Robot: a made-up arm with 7 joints.
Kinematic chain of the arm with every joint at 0, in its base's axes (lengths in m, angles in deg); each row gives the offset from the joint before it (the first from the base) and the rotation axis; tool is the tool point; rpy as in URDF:
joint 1: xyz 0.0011 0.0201 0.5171 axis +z
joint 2: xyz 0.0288 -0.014 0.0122 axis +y
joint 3: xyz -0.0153 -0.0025 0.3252 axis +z
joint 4: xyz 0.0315 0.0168 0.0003 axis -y
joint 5: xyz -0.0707 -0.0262 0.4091 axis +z
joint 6: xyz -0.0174 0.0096 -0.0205 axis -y
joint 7: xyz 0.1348 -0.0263 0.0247 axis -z
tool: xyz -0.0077 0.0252 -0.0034 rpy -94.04 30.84 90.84
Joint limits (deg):
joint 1: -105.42..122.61
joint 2: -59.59..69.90
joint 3: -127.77..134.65
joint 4: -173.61..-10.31
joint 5: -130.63..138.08
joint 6: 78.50..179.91
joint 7: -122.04..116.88
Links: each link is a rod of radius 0.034 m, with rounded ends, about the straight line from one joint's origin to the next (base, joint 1, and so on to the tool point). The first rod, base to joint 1, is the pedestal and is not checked.
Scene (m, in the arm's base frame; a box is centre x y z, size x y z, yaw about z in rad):
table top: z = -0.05
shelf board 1: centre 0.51 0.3 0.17 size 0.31 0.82 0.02 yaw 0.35
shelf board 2: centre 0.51 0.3 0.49 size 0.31 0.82 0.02 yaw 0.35
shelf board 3: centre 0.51 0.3 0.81 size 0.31 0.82 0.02 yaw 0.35
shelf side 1: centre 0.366 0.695 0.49 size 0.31 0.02 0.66 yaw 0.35
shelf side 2: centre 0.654 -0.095 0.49 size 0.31 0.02 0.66 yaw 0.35
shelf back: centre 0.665 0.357 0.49 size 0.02 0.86 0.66 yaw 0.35
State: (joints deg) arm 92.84 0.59 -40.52 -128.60 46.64 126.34 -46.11
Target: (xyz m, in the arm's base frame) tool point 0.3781 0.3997 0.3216
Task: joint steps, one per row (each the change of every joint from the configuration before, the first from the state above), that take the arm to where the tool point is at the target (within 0.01 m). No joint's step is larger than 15 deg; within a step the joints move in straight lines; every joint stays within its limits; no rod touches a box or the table.
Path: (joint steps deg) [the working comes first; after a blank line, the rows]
Joints at the target: 79.56 52.51 -25.63 -120.10 42.16 117.36 -42.34
Straight joint move there: touches shelf board 2.

1: 0.50 -13.25 7.86 -9.95 1.12 4.02 -1.23
2: 0.50 -13.24 7.86 -9.94 1.13 4.02 -1.23
3: 0.50 -13.25 7.86 -9.95 1.12 4.02 -1.22
4: -0.20 14.68 0.33 1.77 -0.97 -4.35 0.95
5: -0.20 14.68 0.32 1.76 -0.97 -4.36 0.94
6: -0.19 14.68 0.33 1.77 -0.97 -4.35 0.95
7: -0.20 14.68 0.32 1.76 -0.97 -4.35 0.95
8: -0.20 14.68 0.33 1.77 -0.97 -4.35 0.95
9: -6.90 9.13 -5.16 14.75 -1.50 0.36 1.35
10: -6.89 9.13 -5.16 14.76 -1.50 0.36 1.36

